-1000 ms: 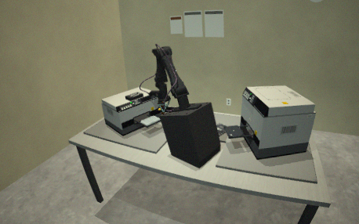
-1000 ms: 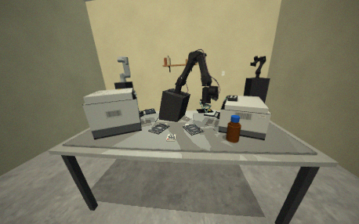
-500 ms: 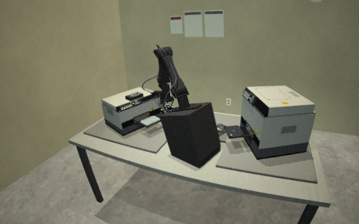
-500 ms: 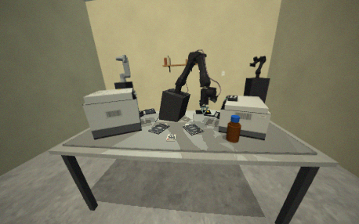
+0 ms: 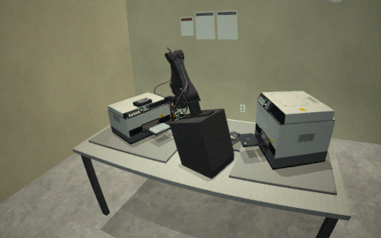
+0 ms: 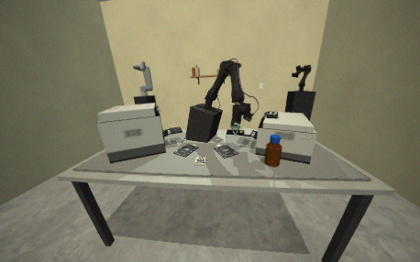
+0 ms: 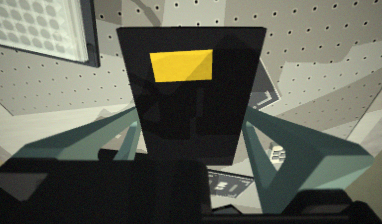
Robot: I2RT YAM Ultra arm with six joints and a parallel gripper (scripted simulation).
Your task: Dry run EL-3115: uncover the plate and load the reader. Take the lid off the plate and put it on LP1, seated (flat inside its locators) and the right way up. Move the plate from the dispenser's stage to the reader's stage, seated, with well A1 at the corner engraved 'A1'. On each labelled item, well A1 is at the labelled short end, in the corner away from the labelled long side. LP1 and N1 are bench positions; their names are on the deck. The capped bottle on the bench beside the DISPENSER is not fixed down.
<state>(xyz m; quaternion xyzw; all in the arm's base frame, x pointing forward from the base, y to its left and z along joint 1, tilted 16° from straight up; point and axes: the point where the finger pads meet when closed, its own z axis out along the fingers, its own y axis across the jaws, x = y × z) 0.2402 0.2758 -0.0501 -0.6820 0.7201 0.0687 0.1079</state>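
Right now my hand is 4 cm past the LP1 tag, 13 cm to the left of it and 14 cm above it. The rest, counted from my hand: dark lid right at my hand; brown capped bottle 17 cm ahead, 23 cm to the left, 3 cm below; pale well plate 15 cm behind, 9 cm to the left, 4 cm below.
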